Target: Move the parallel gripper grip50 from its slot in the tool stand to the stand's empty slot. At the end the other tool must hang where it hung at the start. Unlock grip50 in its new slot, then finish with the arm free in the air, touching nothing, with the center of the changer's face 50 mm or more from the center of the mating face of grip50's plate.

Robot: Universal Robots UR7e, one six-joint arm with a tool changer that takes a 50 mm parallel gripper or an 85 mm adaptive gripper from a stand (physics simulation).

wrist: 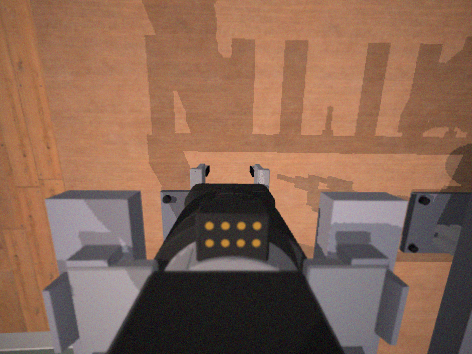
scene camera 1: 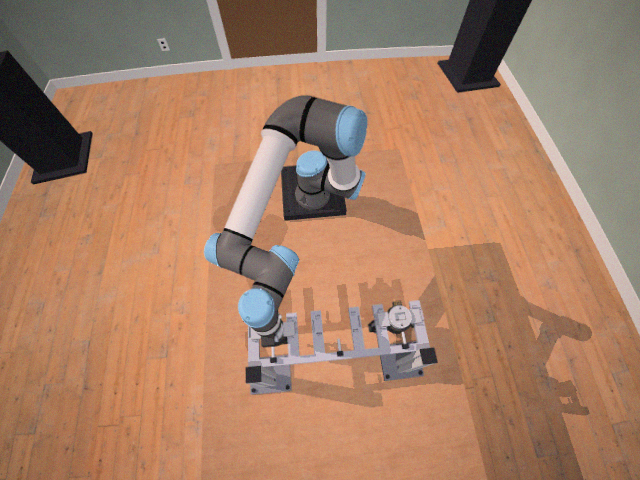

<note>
I see an adaptive gripper [scene camera 1: 398, 318], a parallel gripper [wrist: 223, 227] and a tool stand [scene camera 1: 272, 374].
The tool stand shows as well in the wrist view [wrist: 360, 228]. The wrist view does not show the adaptive gripper: it is out of frame.
</note>
